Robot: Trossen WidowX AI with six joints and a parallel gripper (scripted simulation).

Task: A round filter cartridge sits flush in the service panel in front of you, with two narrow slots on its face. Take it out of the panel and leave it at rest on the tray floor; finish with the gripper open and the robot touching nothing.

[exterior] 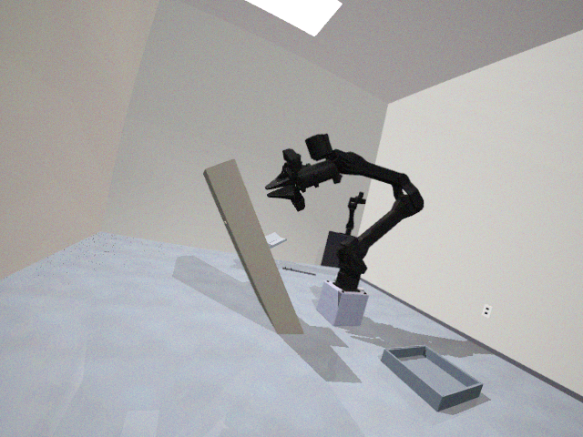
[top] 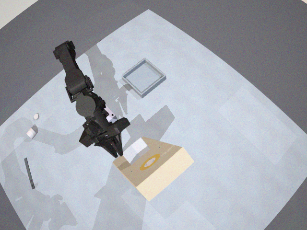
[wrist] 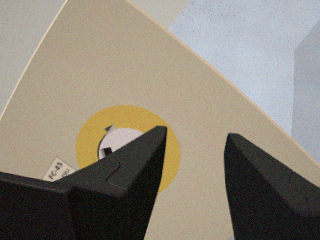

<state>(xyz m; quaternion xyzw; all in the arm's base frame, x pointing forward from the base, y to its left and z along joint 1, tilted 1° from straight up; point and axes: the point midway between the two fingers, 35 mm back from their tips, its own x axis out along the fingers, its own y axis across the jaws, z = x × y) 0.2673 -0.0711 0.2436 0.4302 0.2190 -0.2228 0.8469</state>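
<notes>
The round filter cartridge is 8 cm ahead of my gripper tip, 6 cm to the left of it and 5 cm below it. The rest, counted from my gripper tip: tray 37 cm to the left, 33 cm behind, 32 cm below.
</notes>
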